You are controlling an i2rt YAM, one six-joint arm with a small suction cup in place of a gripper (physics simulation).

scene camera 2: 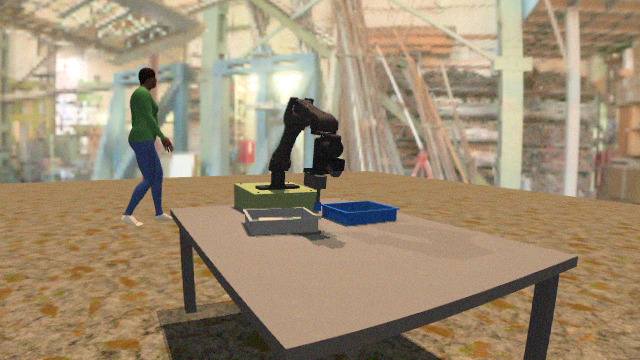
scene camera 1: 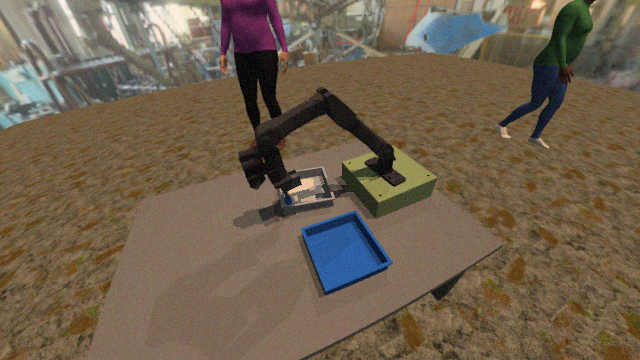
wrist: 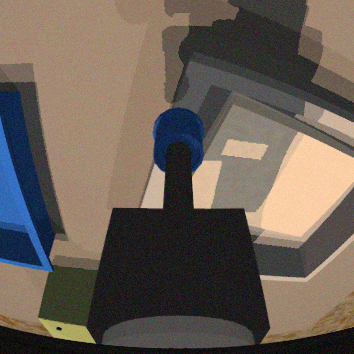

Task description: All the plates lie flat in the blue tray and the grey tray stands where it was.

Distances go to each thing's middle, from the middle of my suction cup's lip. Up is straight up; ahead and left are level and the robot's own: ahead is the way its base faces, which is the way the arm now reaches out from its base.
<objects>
My suction cup is 110 mm past the grey tray (scene camera 2: 308, 222), 90 mm to the left of it and 60 mm above it. From my suction cup the other things lie so: blue tray (scene camera 1: 344, 250) (90 mm behind, 260 mm to the left, 60 mm below).
</objects>
